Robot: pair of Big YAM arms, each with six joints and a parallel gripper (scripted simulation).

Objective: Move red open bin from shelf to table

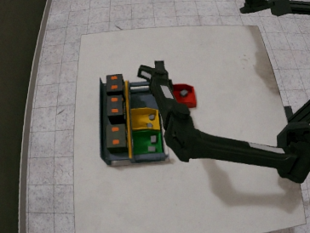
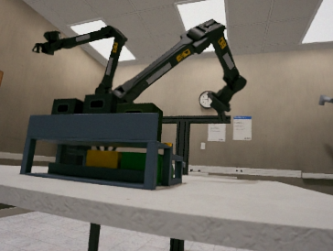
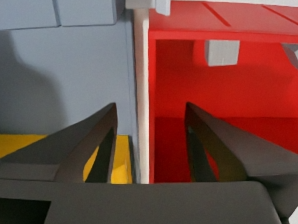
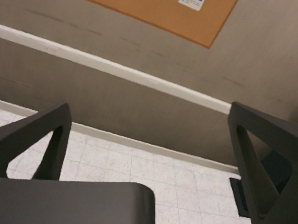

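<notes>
The red bin is 80 mm behind my left hand and 30 mm below it. Also, from my left hand: green bin (100 mm ahead, 230 mm to the left, 20 mm below); yellow bin (100 mm ahead, 120 mm to the left, 20 mm below).
</notes>
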